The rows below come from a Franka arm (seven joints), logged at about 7 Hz.
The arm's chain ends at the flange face. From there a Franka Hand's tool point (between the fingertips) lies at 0.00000 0.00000 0.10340 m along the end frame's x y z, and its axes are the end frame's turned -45 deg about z.
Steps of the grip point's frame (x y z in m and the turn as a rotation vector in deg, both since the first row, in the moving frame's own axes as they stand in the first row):
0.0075, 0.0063, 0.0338, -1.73, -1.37, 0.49
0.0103, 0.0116, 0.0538, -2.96, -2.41, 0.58
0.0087, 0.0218, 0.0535, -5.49, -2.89, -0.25
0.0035, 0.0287, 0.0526, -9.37, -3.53, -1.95
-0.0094, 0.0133, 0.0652, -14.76, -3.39, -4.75
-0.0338, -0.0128, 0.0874, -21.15, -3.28, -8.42
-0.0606, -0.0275, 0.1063, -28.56, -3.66, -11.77
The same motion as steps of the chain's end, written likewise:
0.0093, -0.0048, 0.0339, -2.19, 0.25, 0.49
0.0148, -0.0059, 0.0540, -3.80, 0.39, 0.58
0.0182, -0.0014, 0.0541, -5.93, 1.84, -0.25
0.0151, 0.0016, 0.0542, -9.12, 4.13, -1.95
-0.0125, -0.0062, 0.0688, -12.83, 8.04, -4.75
-0.0574, -0.0138, 0.0945, -17.27, 12.64, -8.42
-0.0967, -0.0125, 0.1190, -22.78, 17.61, -11.77

